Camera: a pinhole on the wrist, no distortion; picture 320 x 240 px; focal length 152.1 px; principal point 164.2 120.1 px. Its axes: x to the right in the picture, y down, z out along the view. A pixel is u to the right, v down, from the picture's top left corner.
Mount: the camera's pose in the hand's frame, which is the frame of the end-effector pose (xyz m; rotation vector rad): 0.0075 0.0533 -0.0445 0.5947 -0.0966 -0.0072
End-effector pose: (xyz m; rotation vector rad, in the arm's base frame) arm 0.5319 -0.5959 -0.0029 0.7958 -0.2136 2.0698
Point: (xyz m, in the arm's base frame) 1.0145 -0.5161 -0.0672
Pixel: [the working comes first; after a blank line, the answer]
In the camera's frame: -0.1540 -0.3015 0.4419

111 16
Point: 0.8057 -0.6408 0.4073
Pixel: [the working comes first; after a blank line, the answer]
In the camera's frame: 0.1526 0.1288 0.5139

209 158
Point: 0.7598 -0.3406 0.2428
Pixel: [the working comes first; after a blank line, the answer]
In the camera's frame: 0.2556 -0.1662 0.3666

270 51
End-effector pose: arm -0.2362 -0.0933 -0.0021 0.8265 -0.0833 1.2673
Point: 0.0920 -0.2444 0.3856
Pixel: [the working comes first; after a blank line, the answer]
In the camera's frame: 0.2213 0.1703 0.5091

230 171
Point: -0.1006 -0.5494 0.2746
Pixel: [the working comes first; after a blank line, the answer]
In the camera's frame: -0.1426 0.2703 0.5137

122 200
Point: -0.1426 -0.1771 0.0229
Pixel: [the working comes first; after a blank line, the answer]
In the camera's frame: -0.0139 -0.0219 0.1946

153 103
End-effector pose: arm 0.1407 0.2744 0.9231 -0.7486 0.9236 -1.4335
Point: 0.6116 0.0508 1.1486
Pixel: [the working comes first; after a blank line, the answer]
In the camera's frame: 0.2125 0.2992 0.4860

231 214
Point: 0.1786 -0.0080 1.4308
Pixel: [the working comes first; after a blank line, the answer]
In the camera's frame: 0.2781 -0.2141 0.5390

243 60
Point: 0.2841 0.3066 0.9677
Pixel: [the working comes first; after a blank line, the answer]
In the camera's frame: -0.0366 0.0874 0.1721

132 197
